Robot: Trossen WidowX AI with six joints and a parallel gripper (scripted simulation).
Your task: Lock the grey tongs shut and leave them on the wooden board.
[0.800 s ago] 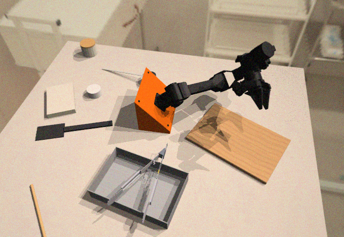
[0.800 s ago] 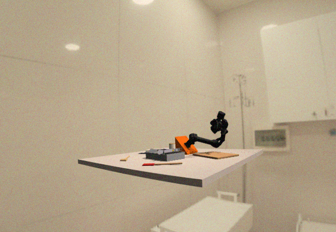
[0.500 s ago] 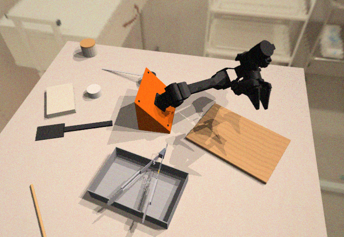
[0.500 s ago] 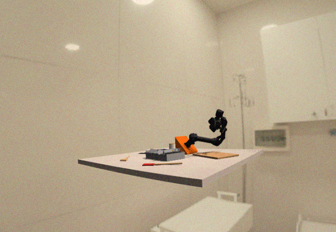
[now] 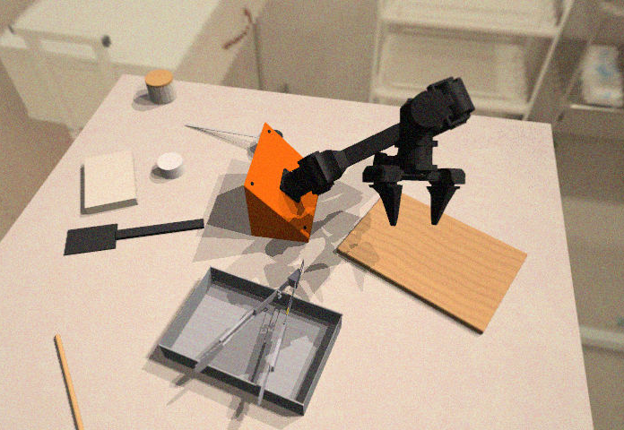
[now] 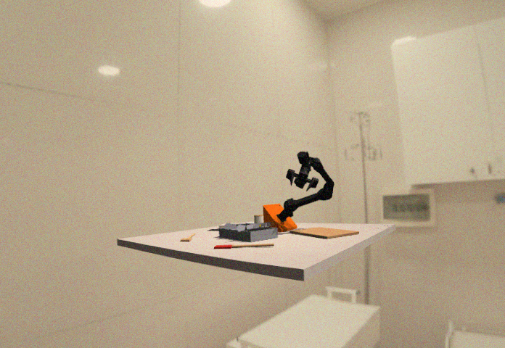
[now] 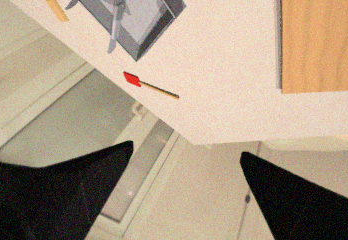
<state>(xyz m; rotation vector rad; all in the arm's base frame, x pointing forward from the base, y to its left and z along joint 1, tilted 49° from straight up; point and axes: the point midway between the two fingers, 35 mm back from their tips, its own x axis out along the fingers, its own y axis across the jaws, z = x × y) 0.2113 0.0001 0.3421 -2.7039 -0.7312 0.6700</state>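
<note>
Now: the grey roasting tin 12 cm ahead of my gripper tip, 28 cm to the right of it and 25 cm below it. From my gripper tip the other things lie so: red-handled tool 41 cm ahead, 13 cm to the right, 27 cm below; then wooden board 15 cm behind, 7 cm to the left, 27 cm below; then black spatula 12 cm behind, 64 cm to the right, 27 cm below.
</note>
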